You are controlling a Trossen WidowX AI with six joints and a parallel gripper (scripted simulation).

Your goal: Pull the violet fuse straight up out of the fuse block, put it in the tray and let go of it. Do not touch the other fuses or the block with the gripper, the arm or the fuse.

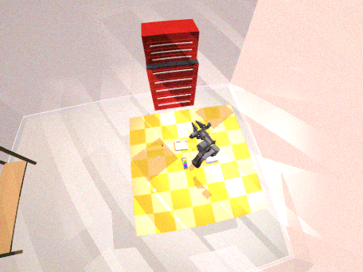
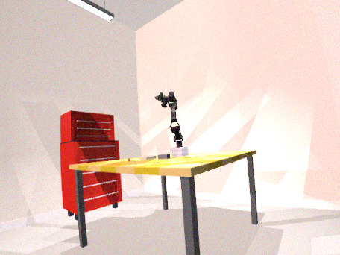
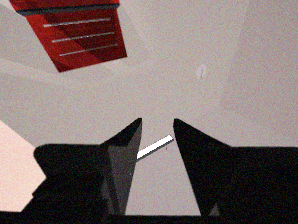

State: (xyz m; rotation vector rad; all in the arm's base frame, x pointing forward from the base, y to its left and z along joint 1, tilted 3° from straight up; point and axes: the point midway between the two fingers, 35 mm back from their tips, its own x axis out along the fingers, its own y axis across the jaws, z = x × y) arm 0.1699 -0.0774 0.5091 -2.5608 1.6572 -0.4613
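Right now my gripper tip is 80 mm short of the violet fuse, 140 mm to the right of it and 570 mm above it.
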